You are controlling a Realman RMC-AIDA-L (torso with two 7-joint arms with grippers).
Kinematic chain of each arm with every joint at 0, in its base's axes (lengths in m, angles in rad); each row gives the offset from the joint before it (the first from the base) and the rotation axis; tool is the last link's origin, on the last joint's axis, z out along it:
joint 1: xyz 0 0 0.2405 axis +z
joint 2: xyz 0 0 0 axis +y
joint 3: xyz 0 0 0.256 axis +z
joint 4: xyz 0 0 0 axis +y
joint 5: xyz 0 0 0.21 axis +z
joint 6: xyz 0 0 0 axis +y
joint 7: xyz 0 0 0.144 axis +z
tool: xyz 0 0 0
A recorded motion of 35 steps. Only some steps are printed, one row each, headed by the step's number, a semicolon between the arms.
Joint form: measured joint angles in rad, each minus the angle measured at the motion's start. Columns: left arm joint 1, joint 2, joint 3, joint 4, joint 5, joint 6, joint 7; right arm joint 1, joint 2, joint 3, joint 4, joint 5, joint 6, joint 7.
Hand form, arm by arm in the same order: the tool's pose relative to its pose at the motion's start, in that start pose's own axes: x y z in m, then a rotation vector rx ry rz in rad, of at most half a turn. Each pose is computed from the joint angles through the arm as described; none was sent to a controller.
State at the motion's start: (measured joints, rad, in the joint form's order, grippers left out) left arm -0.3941 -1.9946 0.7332 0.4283 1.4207 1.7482 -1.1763; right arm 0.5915 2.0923 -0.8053 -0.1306 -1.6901 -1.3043 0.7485
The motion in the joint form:
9: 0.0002 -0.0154 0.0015 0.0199 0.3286 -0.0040 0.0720; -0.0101 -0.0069 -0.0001 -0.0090 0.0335 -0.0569 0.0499
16: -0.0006 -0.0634 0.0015 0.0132 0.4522 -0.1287 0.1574; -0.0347 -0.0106 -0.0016 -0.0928 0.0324 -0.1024 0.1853
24: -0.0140 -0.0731 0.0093 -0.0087 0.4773 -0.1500 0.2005; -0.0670 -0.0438 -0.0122 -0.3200 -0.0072 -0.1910 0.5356
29: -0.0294 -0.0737 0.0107 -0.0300 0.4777 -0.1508 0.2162; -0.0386 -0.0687 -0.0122 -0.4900 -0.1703 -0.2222 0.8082
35: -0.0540 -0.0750 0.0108 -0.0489 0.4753 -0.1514 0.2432; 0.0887 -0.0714 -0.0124 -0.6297 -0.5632 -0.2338 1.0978
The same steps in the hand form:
9: -0.0426 0.0203 -0.0028 -0.1396 -0.2902 0.0230; -0.0077 -0.0009 -0.0054 -0.0045 -0.0580 0.0525
16: -0.0770 0.0249 0.0037 -0.1207 -0.4207 0.0753; -0.0178 -0.0093 -0.0156 -0.0090 -0.0854 0.1212
24: -0.0854 0.0287 0.0092 -0.1457 -0.4437 0.1000; -0.0498 -0.0357 -0.0430 -0.0437 -0.0760 0.2424
29: -0.0867 0.0302 0.0143 -0.1626 -0.4386 0.1040; -0.0718 -0.0527 -0.0513 -0.0836 0.0826 0.2967
35: -0.0858 0.0304 0.0229 -0.1866 -0.4275 0.1272; -0.0879 -0.0700 -0.0388 -0.0782 0.4596 0.3028

